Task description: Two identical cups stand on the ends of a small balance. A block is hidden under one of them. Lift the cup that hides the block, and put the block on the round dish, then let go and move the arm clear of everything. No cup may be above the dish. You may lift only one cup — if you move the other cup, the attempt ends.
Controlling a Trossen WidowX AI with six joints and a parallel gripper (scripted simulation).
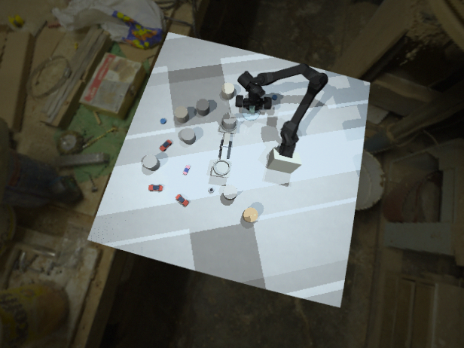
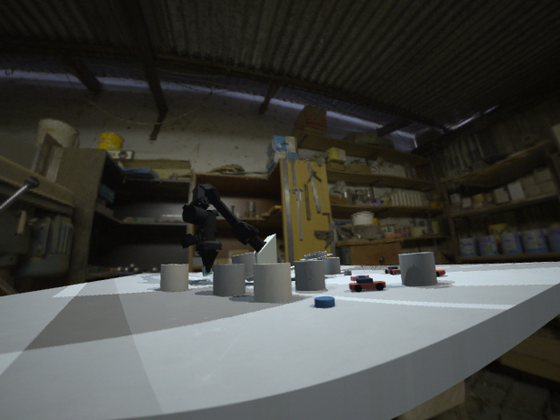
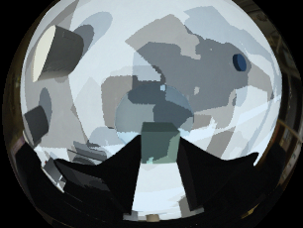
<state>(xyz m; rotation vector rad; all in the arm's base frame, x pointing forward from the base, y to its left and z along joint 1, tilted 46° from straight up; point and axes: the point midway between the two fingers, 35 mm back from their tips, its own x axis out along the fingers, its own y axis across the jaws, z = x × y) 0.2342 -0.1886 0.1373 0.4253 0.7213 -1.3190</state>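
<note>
Now: the pale dish 30 mm below my gripper tip. Also, from my gripper tip: balance beam (70 mm ahead, 250 mm to the left); teal block (10 mm above); small balance (80 mm ahead, 260 mm to the left, 10 mm below).
</note>
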